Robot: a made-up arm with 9 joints. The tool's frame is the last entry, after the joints.
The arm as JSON. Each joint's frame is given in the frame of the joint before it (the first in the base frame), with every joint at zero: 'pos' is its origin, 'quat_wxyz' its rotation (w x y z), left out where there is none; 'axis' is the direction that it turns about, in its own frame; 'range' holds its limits. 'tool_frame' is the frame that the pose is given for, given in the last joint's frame.
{
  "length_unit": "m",
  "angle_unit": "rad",
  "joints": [
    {
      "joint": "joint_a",
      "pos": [
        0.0,
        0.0,
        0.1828
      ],
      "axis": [
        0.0,
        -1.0,
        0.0
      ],
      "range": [
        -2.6,
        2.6
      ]
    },
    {
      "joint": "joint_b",
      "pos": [
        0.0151,
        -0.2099,
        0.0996
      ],
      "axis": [
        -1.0,
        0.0,
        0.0
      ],
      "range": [
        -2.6,
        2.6
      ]
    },
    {
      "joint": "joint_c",
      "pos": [
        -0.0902,
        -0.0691,
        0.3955
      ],
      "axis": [
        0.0,
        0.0,
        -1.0
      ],
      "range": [
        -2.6,
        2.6
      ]
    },
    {
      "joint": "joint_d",
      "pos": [
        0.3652,
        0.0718,
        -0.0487
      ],
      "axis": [
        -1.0,
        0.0,
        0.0
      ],
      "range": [
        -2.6,
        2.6
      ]
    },
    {
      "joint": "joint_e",
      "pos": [
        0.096,
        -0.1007,
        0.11
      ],
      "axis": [
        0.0,
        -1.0,
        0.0
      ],
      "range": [
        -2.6,
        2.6
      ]
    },
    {
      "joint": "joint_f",
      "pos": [
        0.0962,
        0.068,
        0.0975
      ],
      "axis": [
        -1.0,
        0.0,
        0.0
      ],
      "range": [
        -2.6,
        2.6
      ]
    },
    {
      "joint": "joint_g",
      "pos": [
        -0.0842,
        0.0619,
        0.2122
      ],
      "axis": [
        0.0,
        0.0,
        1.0
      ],
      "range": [
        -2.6,
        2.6
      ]
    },
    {
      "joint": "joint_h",
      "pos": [
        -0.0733,
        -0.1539,
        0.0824
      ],
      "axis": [
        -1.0,
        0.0,
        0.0
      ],
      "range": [
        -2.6,
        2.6
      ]
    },
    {
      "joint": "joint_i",
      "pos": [
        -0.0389,
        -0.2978,
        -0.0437
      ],
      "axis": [
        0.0,
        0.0,
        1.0
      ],
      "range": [
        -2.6,
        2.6
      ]
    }
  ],
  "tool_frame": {
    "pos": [
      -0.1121,
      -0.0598,
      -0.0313
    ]
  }
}
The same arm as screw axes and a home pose.
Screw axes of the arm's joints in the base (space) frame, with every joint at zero. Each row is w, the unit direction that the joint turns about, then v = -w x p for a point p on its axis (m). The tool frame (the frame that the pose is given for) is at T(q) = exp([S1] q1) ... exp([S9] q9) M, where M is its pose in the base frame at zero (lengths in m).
S1: w 0 -1 0 v 0.1828 0 0
S2: w -1 0 0 v 0 -0.2824 -0.2099
S3: w 0 0 -1 v 0.279 -0.0751 0
S4: w -1 0 0 v 0 -0.6292 -0.2072
S5: w 0 -1 0 v 0.7392 0 -0.3861
S6: w -1 0 0 v 0 -0.8367 -0.2399
S7: w 0 0 1 v -0.178 -0.3981 0
S8: w -1 0 0 v 0 -1.1313 -0.3319
S9: w 0 0 1 v -0.6297 -0.2859 0
M: xyz 0.1738 -0.6895 1.0563 (m) quaternion w x y z 1 0 0 0
Joint limits (deg, base to tool): -148.97..148.97 -148.97..148.97 -148.97..148.97 -148.97..148.97 -148.97..148.97 -148.97..148.97 -148.97..148.97 -148.97..148.97 -148.97..148.97

